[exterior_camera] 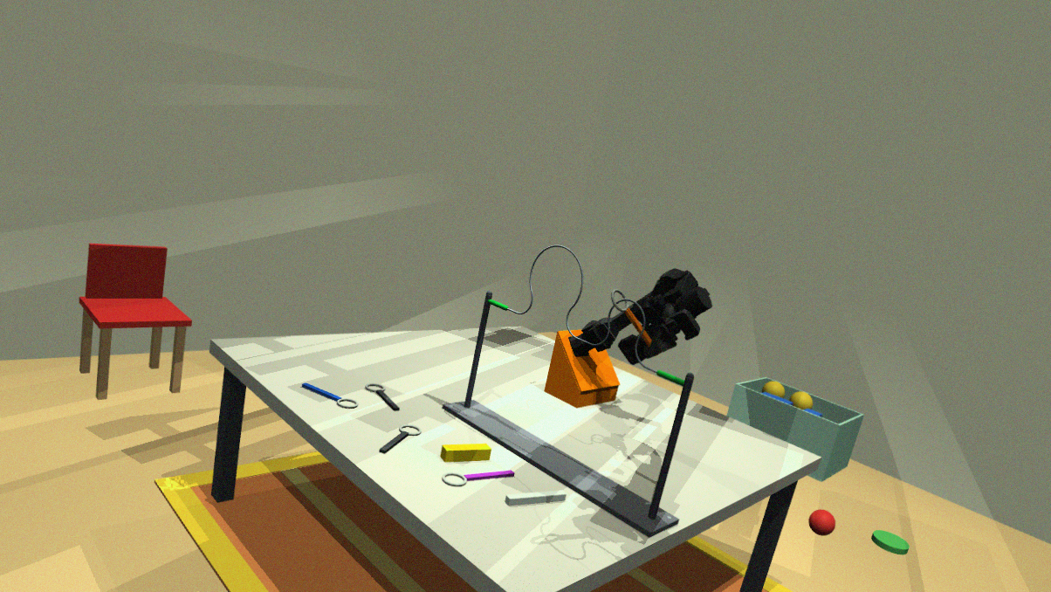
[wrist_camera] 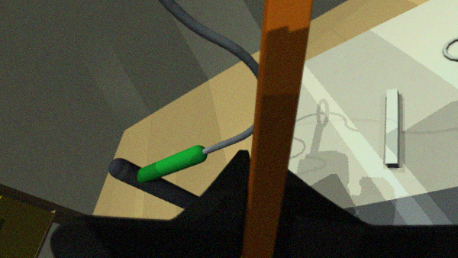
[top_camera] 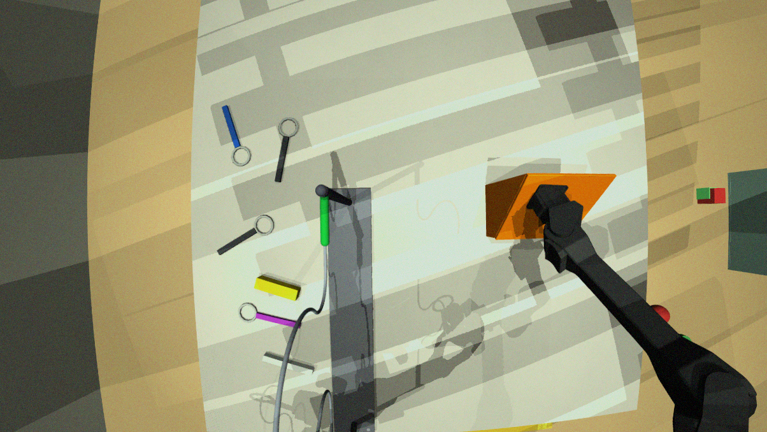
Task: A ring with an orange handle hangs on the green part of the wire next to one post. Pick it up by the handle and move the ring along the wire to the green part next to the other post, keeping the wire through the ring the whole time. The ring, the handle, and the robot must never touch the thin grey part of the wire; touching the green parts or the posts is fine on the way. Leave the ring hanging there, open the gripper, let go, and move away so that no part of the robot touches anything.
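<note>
The ring with orange handle is 70 mm above my gripper tip, 60 mm to the right of it and 10 mm ahead of it. From my gripper tip the other things lie so: ring with black handle (630 mm to the right, 320 mm below, 210 mm ahead); then ring with purple handle (320 mm below, 270 mm ahead, 170 mm to the right); then yellow block (310 mm below, 250 mm to the right, 220 mm ahead).
</note>
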